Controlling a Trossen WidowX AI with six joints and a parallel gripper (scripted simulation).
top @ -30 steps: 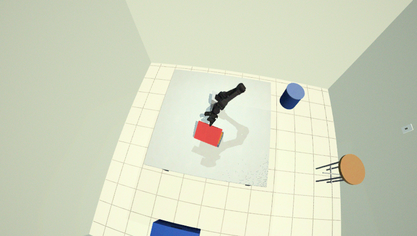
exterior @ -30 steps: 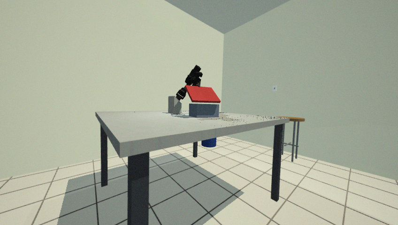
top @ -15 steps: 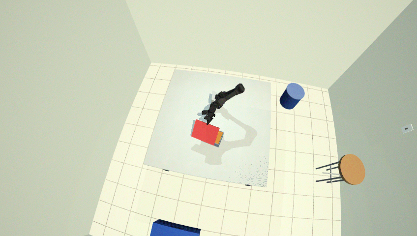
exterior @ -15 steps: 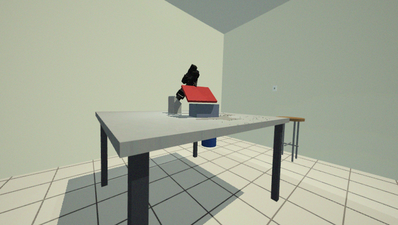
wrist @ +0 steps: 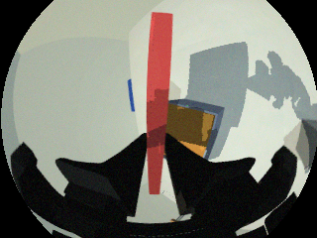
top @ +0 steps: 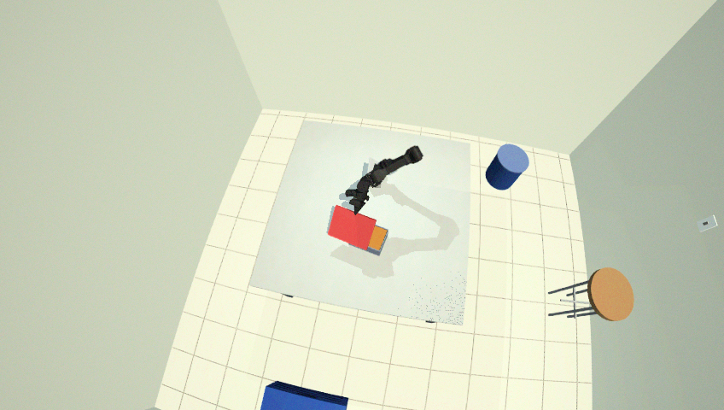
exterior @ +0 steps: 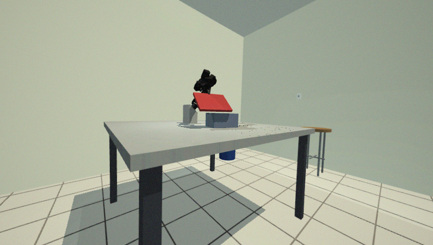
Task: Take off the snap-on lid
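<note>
My gripper tip is now 60 mm short of the red lid, 50 mm above it and 10 mm to the left of it. The rest, counted from my gripper tip: grey-blue storage box 180 mm below, 80 mm to the left, 50 mm ahead.
</note>
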